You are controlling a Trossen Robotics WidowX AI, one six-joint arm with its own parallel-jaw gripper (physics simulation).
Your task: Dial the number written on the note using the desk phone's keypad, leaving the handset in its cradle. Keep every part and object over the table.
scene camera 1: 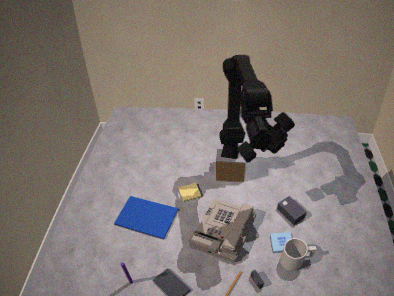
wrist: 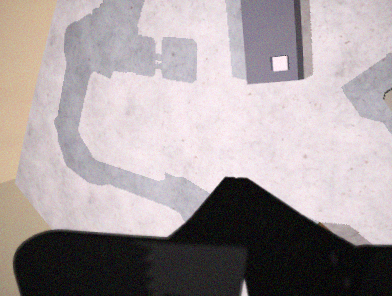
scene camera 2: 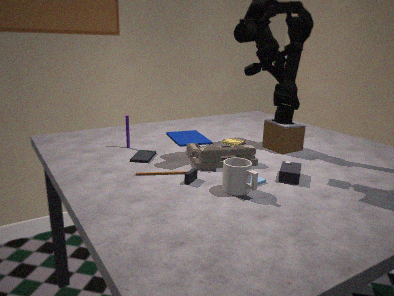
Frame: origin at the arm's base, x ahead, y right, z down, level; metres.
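Seen in the pictures: gripper, fingertip midpoint: (wrist: 234, 188) (scene camera 2: 282, 84); arm's base, origin of the base link: (scene camera 1: 230, 152) (scene camera 2: 283, 122).
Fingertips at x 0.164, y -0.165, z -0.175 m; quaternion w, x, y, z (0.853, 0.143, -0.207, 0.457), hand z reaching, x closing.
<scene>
Offsets run from my fingertips to a thing's middle. "spot": to the spot under its first point.
The beige desk phone @(dx +0.133, dy +0.142, dz +0.263 m) (scene camera 1: 214, 231) (scene camera 2: 220, 156) stands on the table, its dark keypad @(spot: dx +0.082, dy +0.152, dz +0.258 m) (scene camera 1: 223, 215) facing up in the first scene view. The handset @(dx +0.139, dy +0.090, dz +0.243 m) (scene camera 1: 241, 227) lies along the phone's right side there, seated on the body. A light-blue note @(dx +0.156, dy -0.070, dz +0.279 m) (scene camera 1: 280, 242) (scene camera 2: 258, 180) with blue writing lies beside the mug; the digits are too blurred to read. My gripper (scene camera 1: 275, 144) (wrist: 234, 188) is shut and empty, its black fingertips together in the wrist view. It hangs high above the table, back from the phone and near the arm's base. The phone's keys do not show in the wrist view.
A white mug @(dx +0.224, dy -0.124, dz +0.241 m) (scene camera 1: 294, 256) (scene camera 2: 236, 176) stands by the note. A dark box @(dx +0.018, dy -0.098, dz +0.263 m) (scene camera 1: 291, 210) (scene camera 2: 290, 173) (wrist: 270, 35), a yellow pad @(dx -0.025, dy +0.303, dz +0.278 m) (scene camera 1: 190, 192), a blue folder @(dx +0.124, dy +0.438, dz +0.280 m) (scene camera 1: 147, 216), a dark flat slab @(dx +0.382, dy +0.271, dz +0.279 m) (scene camera 1: 171, 283), a purple stick @(dx +0.401, dy +0.406, dz +0.219 m) (scene camera 1: 127, 273), a pencil @(dx +0.376, dy +0.088, dz +0.280 m) (scene camera 1: 234, 284) and a small black block @(dx +0.319, dy +0.002, dz +0.267 m) (scene camera 1: 256, 279) lie around.
</scene>
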